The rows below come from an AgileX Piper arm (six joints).
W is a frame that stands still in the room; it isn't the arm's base.
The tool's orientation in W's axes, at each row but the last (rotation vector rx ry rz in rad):
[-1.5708, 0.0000, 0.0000]
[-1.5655, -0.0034, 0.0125]
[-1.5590, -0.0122, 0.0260]
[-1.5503, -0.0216, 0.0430]
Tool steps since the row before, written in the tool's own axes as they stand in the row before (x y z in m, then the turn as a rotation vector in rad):
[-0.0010, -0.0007, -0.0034, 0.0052, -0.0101, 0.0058]
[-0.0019, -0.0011, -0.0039, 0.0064, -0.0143, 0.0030]
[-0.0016, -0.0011, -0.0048, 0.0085, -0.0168, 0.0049]
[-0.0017, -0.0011, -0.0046, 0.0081, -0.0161, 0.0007]
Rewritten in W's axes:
[-0.0010, -0.0034, 0.0007, 0.0052, 0.0058, 0.0101]
[-0.0019, -0.0039, 0.0011, 0.0065, 0.0030, 0.0143]
[-0.0015, -0.0049, 0.0011, 0.0085, 0.0049, 0.0168]
[-0.0015, -0.0047, 0.0010, 0.0083, 0.0007, 0.0160]

